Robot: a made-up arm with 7 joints.
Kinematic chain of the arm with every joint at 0, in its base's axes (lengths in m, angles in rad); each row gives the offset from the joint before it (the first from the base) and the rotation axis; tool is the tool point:
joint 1: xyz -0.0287 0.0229 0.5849 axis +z
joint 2: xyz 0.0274 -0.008 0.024 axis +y
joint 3: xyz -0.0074 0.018 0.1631 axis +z
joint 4: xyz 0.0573 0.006 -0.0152 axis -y
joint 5: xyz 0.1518 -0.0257 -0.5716 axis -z
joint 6: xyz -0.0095 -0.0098 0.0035 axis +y
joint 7: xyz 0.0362 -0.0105 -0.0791 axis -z
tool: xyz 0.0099 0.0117 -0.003
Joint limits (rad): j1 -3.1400..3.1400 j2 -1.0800..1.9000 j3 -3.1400..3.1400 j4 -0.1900..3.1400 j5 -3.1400..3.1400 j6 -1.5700..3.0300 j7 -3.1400..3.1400
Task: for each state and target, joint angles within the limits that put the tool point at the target. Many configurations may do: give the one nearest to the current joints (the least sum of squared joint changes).
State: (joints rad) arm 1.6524 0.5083 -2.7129 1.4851 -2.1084 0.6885 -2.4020
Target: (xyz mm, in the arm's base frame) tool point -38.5 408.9 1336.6
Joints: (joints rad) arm 1.9153 1.2746 -2.8263 1.8888 -2.0927 0.8456 -2.3905
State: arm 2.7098 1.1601 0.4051 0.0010 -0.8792 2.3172 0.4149
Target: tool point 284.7 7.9 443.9
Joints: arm 2.9331 1.2935 0.3297 -0.1900 -0.6357 2.7743 0.3732
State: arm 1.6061 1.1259 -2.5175 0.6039 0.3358 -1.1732 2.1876
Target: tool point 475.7 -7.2 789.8
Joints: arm 2.1490 1.1373 -2.0346 0.5011 0.3234 -1.4367 2.1502
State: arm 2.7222 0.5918 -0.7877 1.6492 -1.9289 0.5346 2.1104
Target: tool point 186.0 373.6 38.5
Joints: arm 2.2967 1.2807 -0.5823 0.9627 -1.9402 0.4868 2.0925
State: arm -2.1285 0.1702 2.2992 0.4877 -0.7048 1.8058 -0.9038
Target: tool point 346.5 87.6 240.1
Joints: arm -1.9768 0.0004 2.4261 0.4089 -0.7153 1.5891 -0.8658
